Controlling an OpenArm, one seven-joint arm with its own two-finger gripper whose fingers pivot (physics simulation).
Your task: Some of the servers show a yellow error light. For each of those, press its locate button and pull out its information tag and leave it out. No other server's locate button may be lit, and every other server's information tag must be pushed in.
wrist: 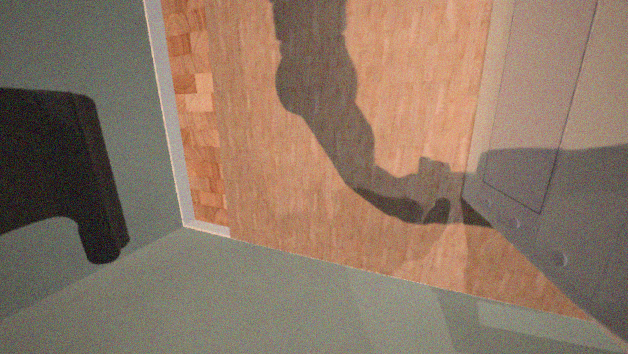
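Observation:
One black finger point(55, 155) of my gripper shows large at the left edge of the wrist view, its tip pointing down; the other finger is outside the view. The gripper is open, with nothing seen held by the visible finger. A pale grey cabinet side point(535, 90) with thin dark seams stands at the right, and several small round marks show low on it. No server front, yellow error light, locate button or information tag can be made out in this view.
The wooden surface point(425, 75) carries a broad shadow of the arm. A light rim point(172, 120) runs beside a checkered wood strip point(200, 130) at the left. Grey-green surfaces point(225, 300) lie along the bottom and left.

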